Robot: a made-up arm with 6 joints. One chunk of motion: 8 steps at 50 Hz.
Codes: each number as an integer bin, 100 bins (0 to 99) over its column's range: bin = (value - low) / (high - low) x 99, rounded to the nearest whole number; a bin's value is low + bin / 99 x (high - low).
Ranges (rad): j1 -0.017..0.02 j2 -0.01..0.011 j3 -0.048..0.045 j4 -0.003..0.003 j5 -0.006..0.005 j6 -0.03..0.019
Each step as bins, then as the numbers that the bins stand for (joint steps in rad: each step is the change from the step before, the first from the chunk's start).
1 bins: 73 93 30 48 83 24
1 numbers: 0.01028 0.00973 -0.01982 -0.00009 0.00322 -0.01812
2 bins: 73 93 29 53 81 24
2 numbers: 0.01028 0.00973 -0.02076 0.00021 0.00300 -0.01812
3 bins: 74 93 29 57 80 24
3 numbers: 0.01066 0.00973 -0.02076 0.00045 0.00289 -0.01812
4 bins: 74 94 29 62 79 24
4 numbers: 0.01066 0.00994 -0.02076 0.00076 0.00278 -0.01812
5 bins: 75 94 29 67 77 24
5 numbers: 0.01103 0.00994 -0.02076 0.00106 0.00256 -0.01812
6 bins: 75 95 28 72 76 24
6 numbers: 0.01103 0.01015 -0.02170 0.00136 0.00244 -0.01812
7 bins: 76 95 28 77 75 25
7 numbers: 0.01140 0.01015 -0.02170 0.00167 0.00233 -0.01763
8 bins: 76 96 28 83 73 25
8 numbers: 0.01140 0.01036 -0.02170 0.00203 0.00211 -0.01763
